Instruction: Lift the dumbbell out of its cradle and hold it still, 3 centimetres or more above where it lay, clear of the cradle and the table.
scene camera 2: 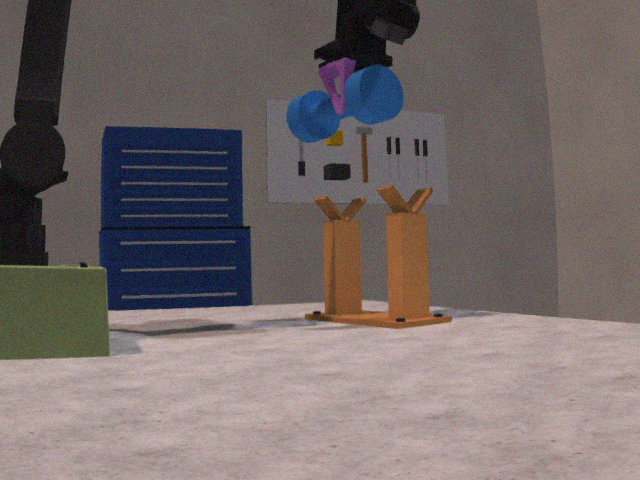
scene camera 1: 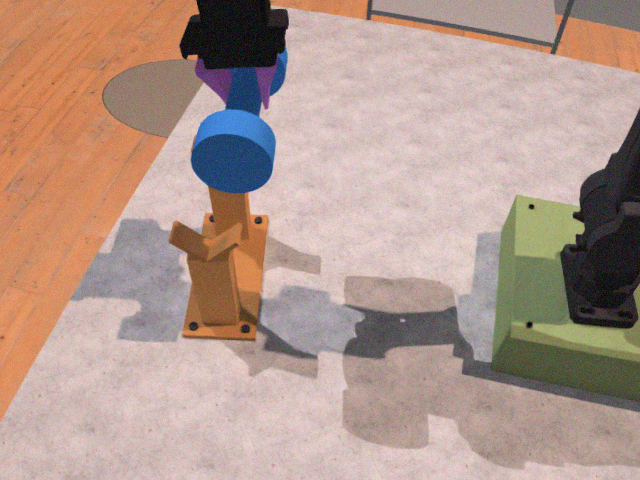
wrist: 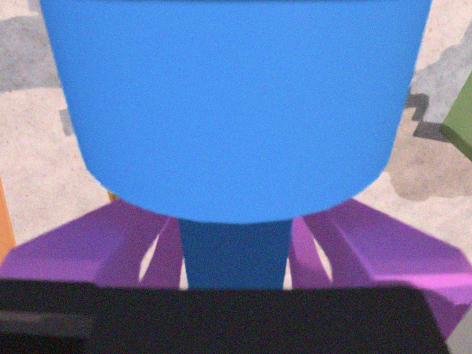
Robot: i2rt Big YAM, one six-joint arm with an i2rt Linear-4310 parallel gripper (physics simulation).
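Where they show: gripper, fingertip midpoint: [scene camera 2: 350,117] [scene camera 1: 249,106]; arm's base, origin of the base link: [scene camera 2: 11,264] [scene camera 1: 595,288].
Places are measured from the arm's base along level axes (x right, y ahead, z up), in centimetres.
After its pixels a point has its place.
The blue dumbbell [scene camera 1: 233,155] @(x -7.9, y 45.0, z 23.7 cm) [scene camera 2: 373,95] @(x 10.8, y 45.5, z 21.7 cm) [wrist: 237,110] @(x 9.2, y 47.3, z 26.3 cm) hangs in the air, high above the orange cradle [scene camera 1: 211,289] @(x -7.7, y 49.9, z -0.1 cm) [scene camera 2: 407,263] @(x 10.5, y 50.2, z -1.0 cm). In scene camera 2 a wide gap shows between the dumbbell's two round ends and the cradle's two V-shaped tops, and one end sits somewhat lower than the other. My gripper [scene camera 1: 247,98] @(x 3.6, y 46.2, z 20.2 cm) [scene camera 2: 339,109] @(x 3.6, y 46.2, z 20.2 cm) [wrist: 236,250] is shut on the dumbbell's handle, with a purple finger on each side of it. The wrist view shows one large end and part of the handle between the fingers. The cradle stands upright on the table [scene camera 1: 413,180] @(x 25.3, y 24.2, z -9.4 cm) [scene camera 2: 310,403] @(x 43.6, y 17.7, z -9.4 cm).
The green block [scene camera 1: 542,232] @(x 9.0, y 6.4, z -0.4 cm) [scene camera 2: 51,312] @(x 15.7, y 3.8, z -4.9 cm) under the arm's base stands to the right in scene camera 1, to the left in scene camera 2. A blue drawer cabinet [scene camera 2: 173,178] and a tool board [scene camera 2: 413,193] are in the background. Wooden floor [scene camera 1: 46,155] lies beyond the table's edge.
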